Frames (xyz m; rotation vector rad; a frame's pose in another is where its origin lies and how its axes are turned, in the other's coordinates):
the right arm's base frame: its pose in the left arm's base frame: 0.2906 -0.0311 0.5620 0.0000 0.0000 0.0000
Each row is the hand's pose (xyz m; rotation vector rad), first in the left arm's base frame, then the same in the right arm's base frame.
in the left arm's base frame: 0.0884 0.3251 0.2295 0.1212 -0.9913 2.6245
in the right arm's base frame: -0.2022 0.3562 -0.3325 0.1212 -0.9913 2.6245
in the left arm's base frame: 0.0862 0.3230 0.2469 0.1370 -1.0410 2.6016
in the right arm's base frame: -0.2044 0.3541 -0.3151 0.1370 -1.0410 2.6016
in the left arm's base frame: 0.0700 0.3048 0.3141 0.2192 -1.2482 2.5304
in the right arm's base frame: -0.2206 0.3359 -0.2479 0.2192 -1.2482 2.5304
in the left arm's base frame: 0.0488 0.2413 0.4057 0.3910 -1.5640 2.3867
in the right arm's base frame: -0.2418 0.2724 -0.1563 0.3910 -1.5640 2.3867
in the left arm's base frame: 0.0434 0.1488 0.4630 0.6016 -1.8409 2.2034
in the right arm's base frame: -0.2472 0.1799 -0.0990 0.6016 -1.8409 2.2034
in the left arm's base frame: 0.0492 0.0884 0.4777 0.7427 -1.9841 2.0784
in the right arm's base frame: -0.2414 0.1195 -0.0843 0.7427 -1.9841 2.0784
